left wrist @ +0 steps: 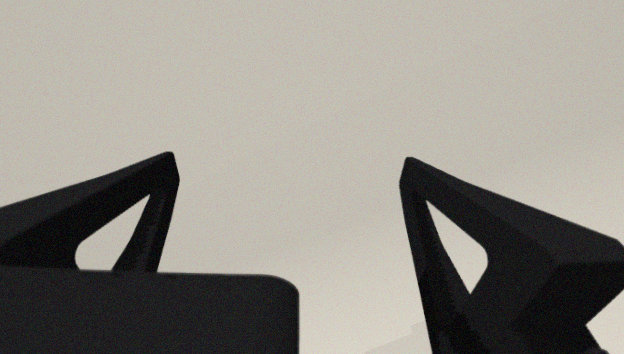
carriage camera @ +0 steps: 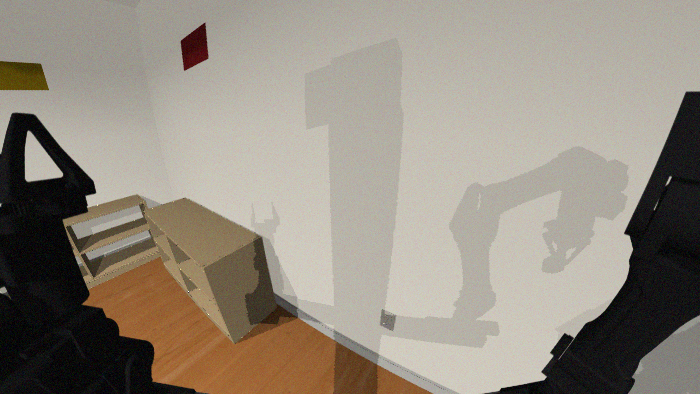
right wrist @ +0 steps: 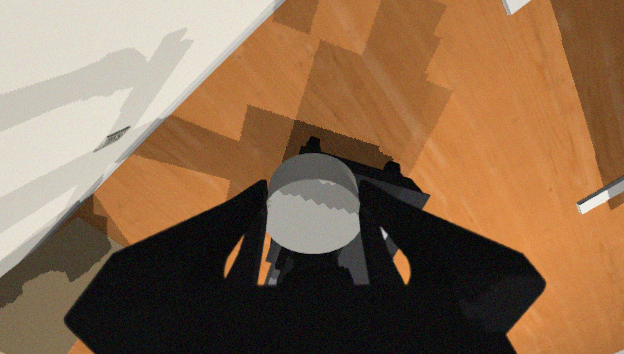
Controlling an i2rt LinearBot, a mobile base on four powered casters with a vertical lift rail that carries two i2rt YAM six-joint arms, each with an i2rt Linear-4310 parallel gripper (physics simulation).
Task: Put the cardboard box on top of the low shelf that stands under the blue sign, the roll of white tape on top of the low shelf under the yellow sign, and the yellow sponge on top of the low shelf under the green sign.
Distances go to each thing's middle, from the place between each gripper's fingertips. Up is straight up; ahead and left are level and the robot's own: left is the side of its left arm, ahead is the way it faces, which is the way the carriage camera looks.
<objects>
I see the roll of white tape (right wrist: 313, 205) 85 cm to the right of my left hand, 24 cm below it and 4 cm ahead of it.
My right gripper is now 1 cm to the right of the roll of white tape and 1 cm above it.
</objects>
